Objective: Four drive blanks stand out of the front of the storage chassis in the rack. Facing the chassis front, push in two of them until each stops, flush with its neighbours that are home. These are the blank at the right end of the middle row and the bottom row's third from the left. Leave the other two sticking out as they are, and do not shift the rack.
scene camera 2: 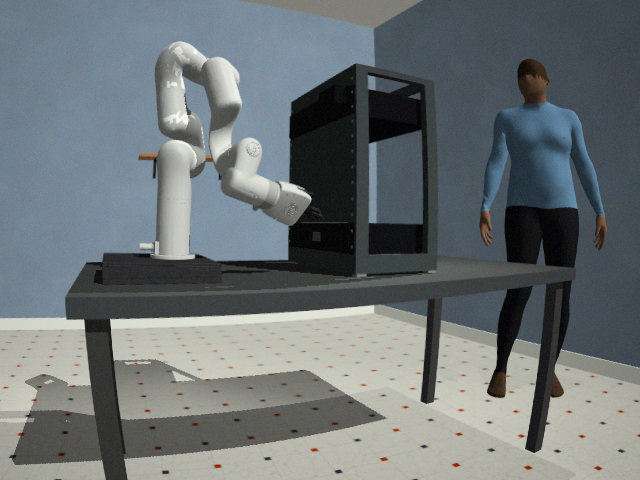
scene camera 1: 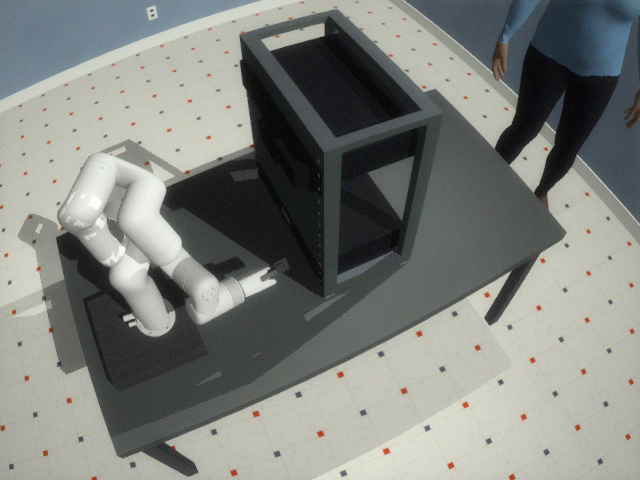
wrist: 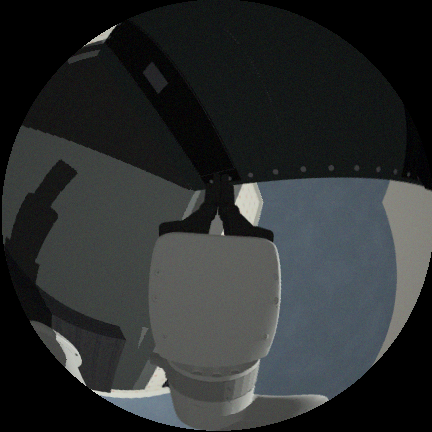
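Where they show: gripper, fingertip midpoint: (scene camera 2: 319, 215) (scene camera 1: 286, 263) (wrist: 219, 181); arm's base, origin of the base link: (scene camera 2: 172, 257) (scene camera 1: 155, 317).
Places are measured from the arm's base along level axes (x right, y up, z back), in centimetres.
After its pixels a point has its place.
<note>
The rack (scene camera 1: 330, 222) {x 9.8, y 32.0, z -50.4 cm} (scene camera 2: 361, 180) {x 9.8, y 21.4, z -50.3 cm} (wrist: 344, 169) {x 8.4, y 27.8, z -48.6 cm} stands upright on the table. Its front is in deep shade. A dark lower unit (scene camera 2: 336, 242) {x -1.3, y 4.0, z -47.9 cm} (wrist: 185, 110) {x -6.4, y 6.7, z -47.5 cm} with a small grey square crosses the bottom of the front, below a large dark panel (scene camera 2: 323, 165) {x -10.8, y 27.7, z -47.3 cm} (wrist: 300, 100) {x -1.8, y 22.3, z -47.8 cm}. Another dark unit (scene camera 2: 315, 116) {x -5.9, y 42.4, z -42.5 cm} sits near the top. I cannot make out the individual drive blanks, their rows or how far any stands out. My gripper (scene camera 1: 283, 264) {x 4.0, y 11.5, z -40.3 cm} (scene camera 2: 316, 211) {x 4.0, y 11.5, z -40.3 cm} (wrist: 219, 181) {x 4.0, y 11.5, z -40.3 cm} is shut and empty. In scene camera 1 its tips are before the front's right-hand part; contact cannot be told.
The table (scene camera 1: 465, 206) {x -3.5, y -5.1, z -106.4 cm} (scene camera 2: 310, 298) {x 30.7, y -6.8, z -28.1 cm} (wrist: 100, 200) {x -2.8, y -5.1, z -31.3 cm} carries the rack and the arm's dark base block (scene camera 1: 165, 366) {x 15.2, y -1.5, z 1.4 cm} (scene camera 2: 160, 273) {x 15.6, y -2.5, z 3.8 cm} (wrist: 90, 350). The rack's right front post has a line of holes. A person (scene camera 1: 578, 46) (scene camera 2: 542, 155) stands beyond the table's far end.
</note>
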